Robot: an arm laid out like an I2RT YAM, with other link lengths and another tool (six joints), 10 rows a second.
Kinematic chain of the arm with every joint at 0, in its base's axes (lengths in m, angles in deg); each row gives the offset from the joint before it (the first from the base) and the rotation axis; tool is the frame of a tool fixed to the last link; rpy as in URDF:
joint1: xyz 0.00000 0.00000 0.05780 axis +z
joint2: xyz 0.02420 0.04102 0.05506 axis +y
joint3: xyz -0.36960 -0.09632 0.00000 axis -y
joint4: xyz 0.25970 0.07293 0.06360 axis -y
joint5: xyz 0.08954 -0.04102 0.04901 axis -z
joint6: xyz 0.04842 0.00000 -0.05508 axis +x
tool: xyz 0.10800 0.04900 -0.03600 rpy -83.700 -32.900 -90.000
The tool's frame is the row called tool.
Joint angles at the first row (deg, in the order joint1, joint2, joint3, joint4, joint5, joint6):
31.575, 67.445, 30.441, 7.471, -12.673, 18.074
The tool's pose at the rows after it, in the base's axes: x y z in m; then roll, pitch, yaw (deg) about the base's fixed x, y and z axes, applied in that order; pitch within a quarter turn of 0, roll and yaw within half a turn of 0:
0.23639, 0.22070, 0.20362, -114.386, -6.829, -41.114
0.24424, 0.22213, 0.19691, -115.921, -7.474, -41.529
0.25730, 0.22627, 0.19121, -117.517, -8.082, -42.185
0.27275, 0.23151, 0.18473, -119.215, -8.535, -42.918
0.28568, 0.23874, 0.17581, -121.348, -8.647, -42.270
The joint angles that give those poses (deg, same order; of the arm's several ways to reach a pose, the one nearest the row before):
31.586, 68.558, 29.981, 7.450, -11.408, 18.161
31.582, 70.616, 30.727, 7.384, -10.336, 17.563
31.604, 73.638, 32.344, 7.382, -9.022, 17.183
31.554, 77.167, 34.348, 7.384, -7.750, 16.972
31.559, 81.077, 36.641, 6.902, -7.603, 16.224

